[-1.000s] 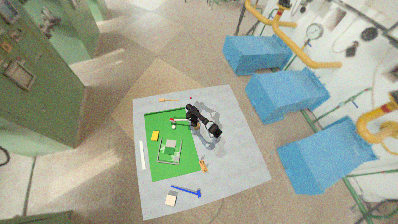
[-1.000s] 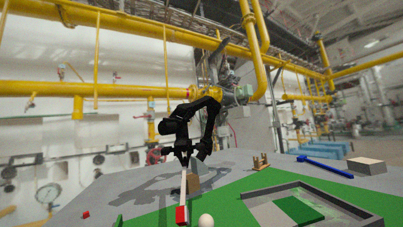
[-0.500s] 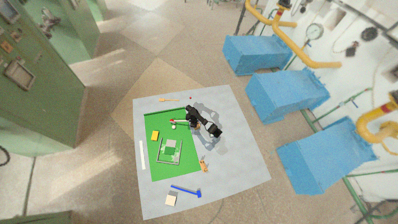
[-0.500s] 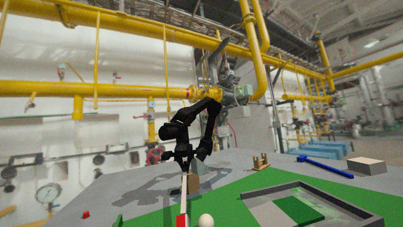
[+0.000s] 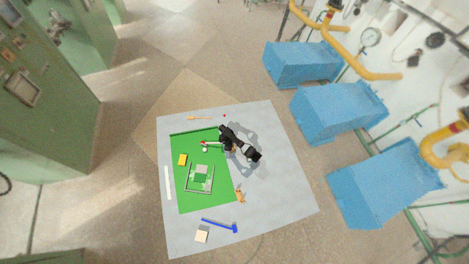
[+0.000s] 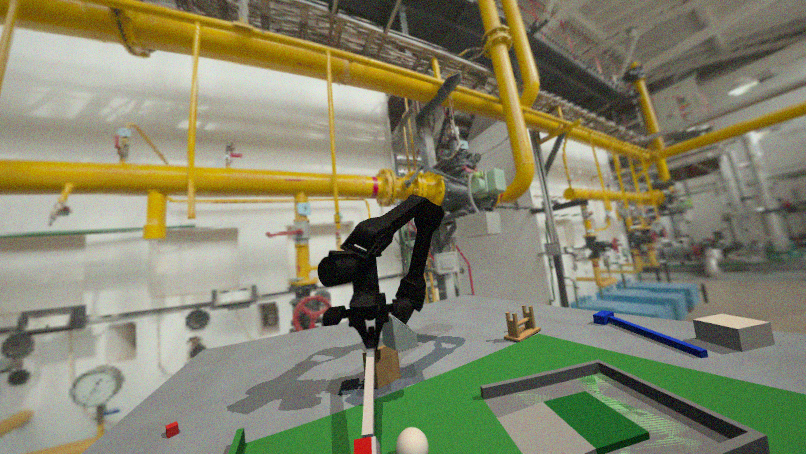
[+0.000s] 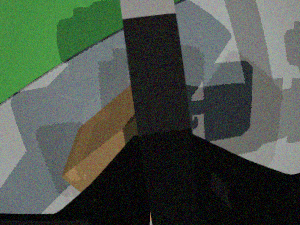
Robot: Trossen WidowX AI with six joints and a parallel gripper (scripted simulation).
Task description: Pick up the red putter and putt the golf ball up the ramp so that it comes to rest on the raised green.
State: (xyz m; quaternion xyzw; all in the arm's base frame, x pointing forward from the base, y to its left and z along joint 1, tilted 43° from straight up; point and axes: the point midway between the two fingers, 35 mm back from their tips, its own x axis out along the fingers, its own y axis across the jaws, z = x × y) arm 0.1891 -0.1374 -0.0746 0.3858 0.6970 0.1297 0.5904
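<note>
Now: the orange cube 50 mm below my gripper tip, 30 mm to the left of it and 30 mm behind it. Round my gripper tip: yellow block: 430 mm ahead, 60 mm below, 20 mm to the left; then white golf ball: 210 mm ahead, 50 mm below, 30 mm to the right; then small red cube: 370 mm to the right, 70 mm below, 70 mm behind.
</note>
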